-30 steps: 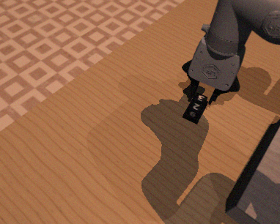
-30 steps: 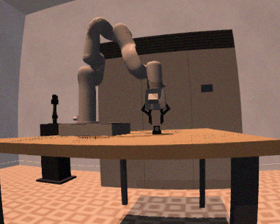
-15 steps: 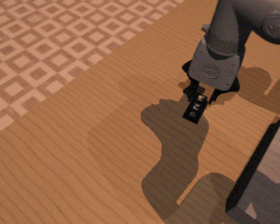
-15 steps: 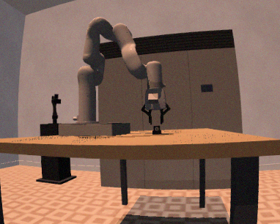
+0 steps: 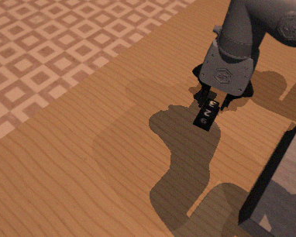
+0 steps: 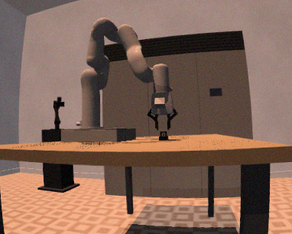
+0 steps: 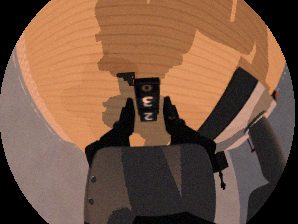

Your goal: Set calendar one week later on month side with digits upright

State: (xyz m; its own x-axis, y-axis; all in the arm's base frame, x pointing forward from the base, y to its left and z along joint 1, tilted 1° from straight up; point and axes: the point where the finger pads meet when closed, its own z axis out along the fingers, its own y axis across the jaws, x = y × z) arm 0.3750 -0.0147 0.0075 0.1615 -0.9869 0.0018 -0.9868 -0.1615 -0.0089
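Right now the black cube is 4 cm below my hand. Round my hand: black digit cube 4 cm below, 3 cm to the left.
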